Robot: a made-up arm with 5 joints.
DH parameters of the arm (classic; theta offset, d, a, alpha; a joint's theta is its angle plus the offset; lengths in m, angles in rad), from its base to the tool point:
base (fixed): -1.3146 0 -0.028 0
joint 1: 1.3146 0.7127 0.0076 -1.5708
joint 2: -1.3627 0 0.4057 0
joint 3: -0.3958 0 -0.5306 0
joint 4: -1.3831 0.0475 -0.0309 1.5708
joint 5: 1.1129 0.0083 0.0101 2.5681
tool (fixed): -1.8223 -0.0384 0 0
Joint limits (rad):
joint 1: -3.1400..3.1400
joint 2: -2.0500..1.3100
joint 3: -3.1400..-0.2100
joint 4: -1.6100..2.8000
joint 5: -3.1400..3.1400
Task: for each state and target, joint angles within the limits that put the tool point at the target. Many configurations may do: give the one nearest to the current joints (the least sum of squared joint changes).
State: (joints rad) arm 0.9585 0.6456 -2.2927 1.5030 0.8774
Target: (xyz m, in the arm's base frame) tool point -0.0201 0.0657 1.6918
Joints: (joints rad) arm 0.6960 -0.2464 -2.7576 1.6160 1.3336
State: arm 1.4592 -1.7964 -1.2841 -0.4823 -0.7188
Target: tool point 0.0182 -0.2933 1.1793
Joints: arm 1.8711 -2.0015 -0.7466 -0.5131 -0.7335
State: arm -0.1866 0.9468 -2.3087 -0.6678 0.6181
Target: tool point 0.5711 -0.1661 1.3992
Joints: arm -0.4101 0.2898 -2.2291 -1.0123 0.6527
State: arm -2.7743 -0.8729 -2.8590 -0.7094 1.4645
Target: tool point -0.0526 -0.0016 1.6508
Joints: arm -3.1400 -0.3007 -2.4017 -0.8371 1.8635
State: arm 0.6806 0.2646 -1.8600 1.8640 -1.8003
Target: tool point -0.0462 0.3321 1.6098
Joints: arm 1.4968 -0.0186 -2.5995 1.3999 -1.5807
